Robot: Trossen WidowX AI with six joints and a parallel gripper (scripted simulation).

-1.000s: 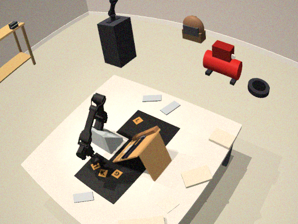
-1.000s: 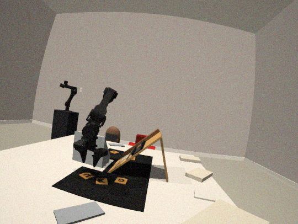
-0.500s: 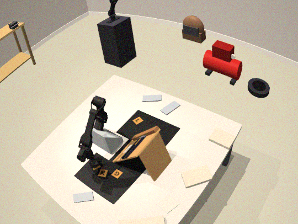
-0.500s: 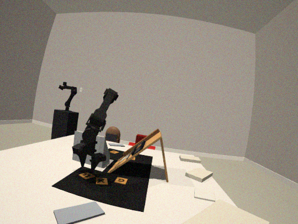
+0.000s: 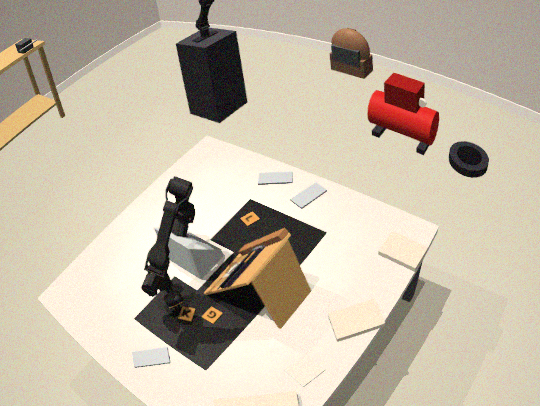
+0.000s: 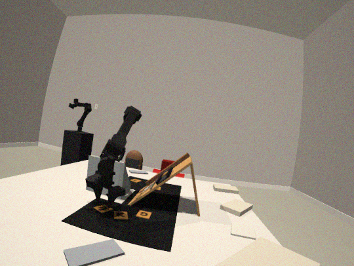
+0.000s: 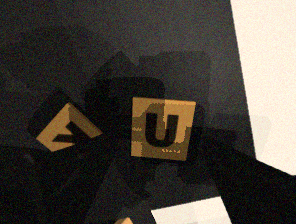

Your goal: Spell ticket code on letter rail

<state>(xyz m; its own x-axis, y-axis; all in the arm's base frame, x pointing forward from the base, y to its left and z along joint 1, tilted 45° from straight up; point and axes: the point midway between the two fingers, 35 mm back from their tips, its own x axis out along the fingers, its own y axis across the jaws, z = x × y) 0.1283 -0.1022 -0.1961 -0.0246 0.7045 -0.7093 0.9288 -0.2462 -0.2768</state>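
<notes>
Right now my gripper tip is 2 cm above the u tile. Also, from my gripper tip: k tile: 9 cm ahead, 2 cm below, 1 cm to the right; black mat: 22 cm to the left, 7 cm ahead, 2 cm below; g tile: 17 cm ahead, 4 cm to the left, 2 cm below.
</notes>
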